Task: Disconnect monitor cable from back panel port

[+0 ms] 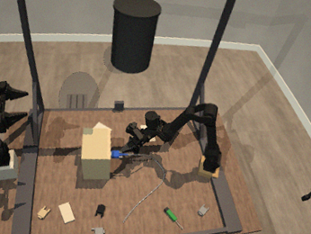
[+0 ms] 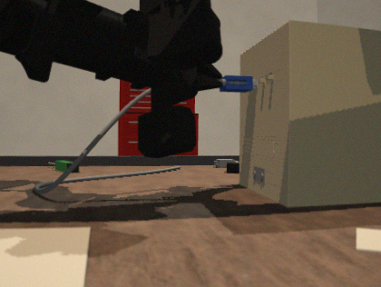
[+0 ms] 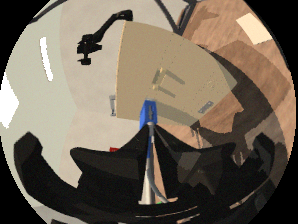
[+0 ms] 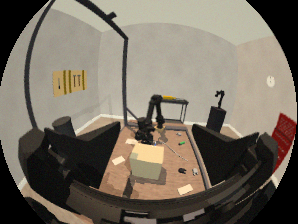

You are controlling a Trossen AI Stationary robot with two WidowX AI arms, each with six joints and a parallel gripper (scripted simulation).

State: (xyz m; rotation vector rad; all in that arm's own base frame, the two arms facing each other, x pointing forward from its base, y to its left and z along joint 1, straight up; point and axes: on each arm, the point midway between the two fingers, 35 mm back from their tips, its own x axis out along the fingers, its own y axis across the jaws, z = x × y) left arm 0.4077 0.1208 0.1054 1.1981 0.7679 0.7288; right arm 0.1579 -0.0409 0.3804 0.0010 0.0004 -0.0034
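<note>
Now: the blue plug 3 cm ahead of my left hand and 4 cm to the right of it. The rest, counted from my left hand: back panel: 1 cm ahead, 8 cm to the right, 4 cm below; then beige box: 1 cm ahead, 14 cm to the right, 4 cm below.
</note>
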